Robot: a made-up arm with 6 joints. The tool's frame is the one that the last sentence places.
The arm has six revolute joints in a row. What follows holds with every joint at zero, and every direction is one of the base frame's. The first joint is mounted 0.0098 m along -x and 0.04 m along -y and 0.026 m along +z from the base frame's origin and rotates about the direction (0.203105, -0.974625, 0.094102). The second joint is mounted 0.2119 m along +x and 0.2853 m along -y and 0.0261 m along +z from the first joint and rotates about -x. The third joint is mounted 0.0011 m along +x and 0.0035 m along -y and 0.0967 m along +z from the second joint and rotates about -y. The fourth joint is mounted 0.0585 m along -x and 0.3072 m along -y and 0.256 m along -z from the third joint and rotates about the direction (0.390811, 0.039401, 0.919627). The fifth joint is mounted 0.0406 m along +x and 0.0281 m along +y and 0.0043 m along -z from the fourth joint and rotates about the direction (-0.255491, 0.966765, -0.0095). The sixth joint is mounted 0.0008 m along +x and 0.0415 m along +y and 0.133 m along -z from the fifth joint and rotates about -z. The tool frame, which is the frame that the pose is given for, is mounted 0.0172 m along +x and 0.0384 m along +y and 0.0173 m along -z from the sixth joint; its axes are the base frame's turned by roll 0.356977, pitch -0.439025 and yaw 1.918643 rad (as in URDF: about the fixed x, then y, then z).
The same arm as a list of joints. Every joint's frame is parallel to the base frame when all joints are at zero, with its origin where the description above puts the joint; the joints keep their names.
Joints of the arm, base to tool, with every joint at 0 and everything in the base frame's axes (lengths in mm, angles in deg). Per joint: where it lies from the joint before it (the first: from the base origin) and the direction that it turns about. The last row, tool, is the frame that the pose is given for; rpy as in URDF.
joint 1: origin -9.8 -40 26 axis 0.203105 -0.974625 0.094102
joint 2: origin 211.9 -285.3 26.1 axis -x
joint 3: origin 1.1 -3.5 96.7 axis -y
joint 4: origin -58.5 -307.2 -256 axis 0.390811 0.039401 0.919627
joint 5: origin 40.6 28.1 -4.3 axis -0.255491 0.966765 -0.0095
joint 6: origin 0.8 41.5 -133 axis -z
tool: origin 17.2 38.4 -17.3 rpy 20.45 -25.15 109.93

